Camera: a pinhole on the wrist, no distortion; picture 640 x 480 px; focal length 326.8 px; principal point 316.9 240.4 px. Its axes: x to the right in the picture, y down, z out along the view. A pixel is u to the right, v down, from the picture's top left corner.
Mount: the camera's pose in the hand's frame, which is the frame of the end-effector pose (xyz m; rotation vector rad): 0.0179 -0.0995 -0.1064 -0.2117 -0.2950 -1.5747
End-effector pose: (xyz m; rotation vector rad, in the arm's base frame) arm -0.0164 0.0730 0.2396 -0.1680 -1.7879 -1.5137
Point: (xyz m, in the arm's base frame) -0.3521 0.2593 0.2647
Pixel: 435.8 394.7
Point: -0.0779 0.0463 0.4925
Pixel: outside the picture
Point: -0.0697 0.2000 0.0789
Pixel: 457.4 79.1
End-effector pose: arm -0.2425 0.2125 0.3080 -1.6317 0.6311 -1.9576
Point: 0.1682 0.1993 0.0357
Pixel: 228.7 92.8
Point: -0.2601 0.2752 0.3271
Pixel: 296.4 119.4
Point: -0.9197 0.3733 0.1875
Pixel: behind the camera
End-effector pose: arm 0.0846 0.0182 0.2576 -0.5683 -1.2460 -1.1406
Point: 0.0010 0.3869 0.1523
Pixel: 322.3 86.3
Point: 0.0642 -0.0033 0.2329
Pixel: 212.1 158.3
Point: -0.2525 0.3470 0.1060
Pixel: 515.0 78.9
